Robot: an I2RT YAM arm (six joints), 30 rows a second.
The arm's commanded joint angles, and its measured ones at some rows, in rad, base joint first. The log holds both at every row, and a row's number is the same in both.
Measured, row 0: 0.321 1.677 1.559 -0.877 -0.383 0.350
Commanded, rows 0 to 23: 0.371 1.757 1.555 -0.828 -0.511 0.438; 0.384 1.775 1.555 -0.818 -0.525 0.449; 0.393 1.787 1.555 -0.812 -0.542 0.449; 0.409 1.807 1.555 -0.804 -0.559 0.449; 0.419 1.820 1.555 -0.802 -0.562 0.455; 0.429 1.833 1.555 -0.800 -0.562 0.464; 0.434 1.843 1.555 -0.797 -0.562 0.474; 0.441 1.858 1.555 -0.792 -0.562 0.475; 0.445 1.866 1.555 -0.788 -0.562 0.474; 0.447 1.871 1.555 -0.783 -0.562 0.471; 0.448 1.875 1.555 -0.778 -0.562 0.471; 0.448 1.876 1.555 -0.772 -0.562 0.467; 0.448 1.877 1.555 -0.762 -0.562 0.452; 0.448 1.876 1.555 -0.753 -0.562 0.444; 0.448 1.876 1.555 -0.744 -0.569 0.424; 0.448 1.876 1.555 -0.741 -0.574 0.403; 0.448 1.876 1.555 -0.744 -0.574 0.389; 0.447 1.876 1.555 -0.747 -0.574 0.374; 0.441 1.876 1.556 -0.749 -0.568 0.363; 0.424 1.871 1.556 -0.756 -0.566 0.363; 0.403 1.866 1.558 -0.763 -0.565 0.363; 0.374 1.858 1.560 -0.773 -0.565 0.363; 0.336 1.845 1.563 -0.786 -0.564 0.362; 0.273 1.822 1.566 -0.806 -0.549 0.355
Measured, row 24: 0.384 1.855 1.559 -0.781 -0.557 0.386
